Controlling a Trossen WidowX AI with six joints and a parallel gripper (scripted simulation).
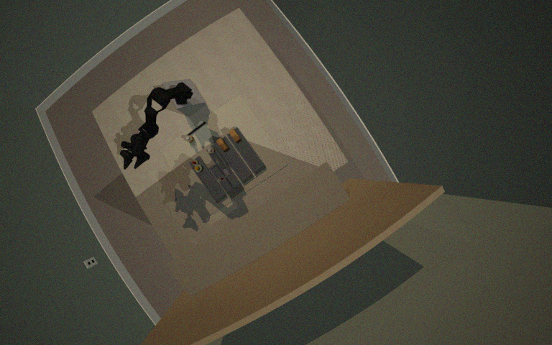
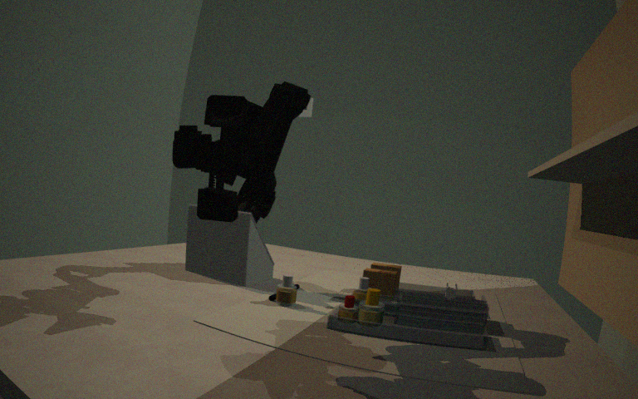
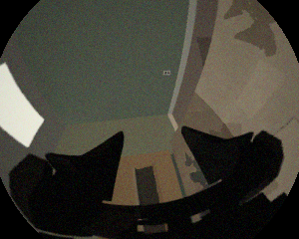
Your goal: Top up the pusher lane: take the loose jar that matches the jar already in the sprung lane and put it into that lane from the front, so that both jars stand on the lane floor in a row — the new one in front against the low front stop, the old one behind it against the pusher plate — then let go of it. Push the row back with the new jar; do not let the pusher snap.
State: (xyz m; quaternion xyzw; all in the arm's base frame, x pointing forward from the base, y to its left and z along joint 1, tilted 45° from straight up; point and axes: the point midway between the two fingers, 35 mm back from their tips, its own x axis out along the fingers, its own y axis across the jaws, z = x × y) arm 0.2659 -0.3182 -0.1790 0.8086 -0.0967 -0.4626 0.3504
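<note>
My gripper tip is now 110 mm past the black pen, 370 mm to the right of it and 260 mm above it. From my gripper tip the other things lie so: shelf (560 mm ahead, 500 mm to the left, 100 mm above); then pusher plate (180 mm ahead, 400 mm to the left, 220 mm below).
</note>
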